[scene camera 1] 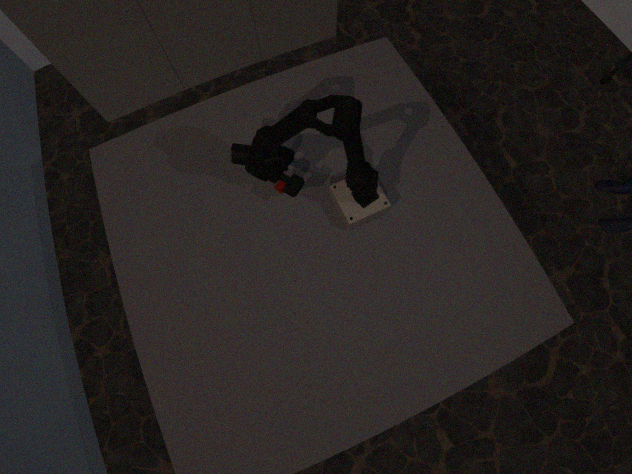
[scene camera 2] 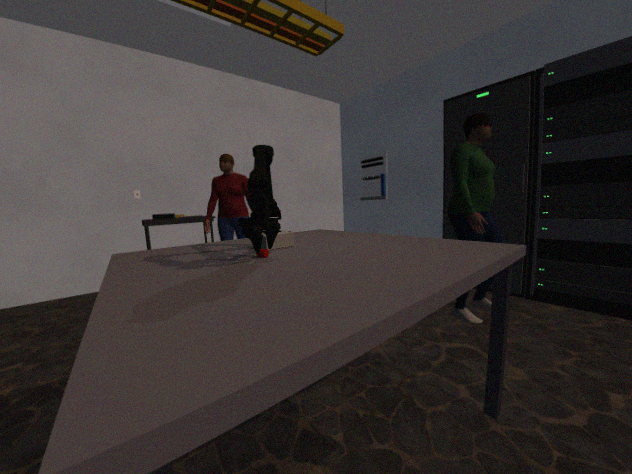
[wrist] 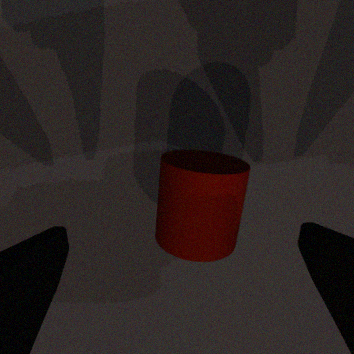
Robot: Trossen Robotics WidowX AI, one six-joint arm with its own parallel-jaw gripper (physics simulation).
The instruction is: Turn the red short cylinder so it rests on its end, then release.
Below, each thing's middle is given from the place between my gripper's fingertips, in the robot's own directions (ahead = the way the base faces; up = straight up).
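Looking at the red short cylinder (wrist: 200, 198), I see that my gripper is 1 cm past it and 1 cm above it.
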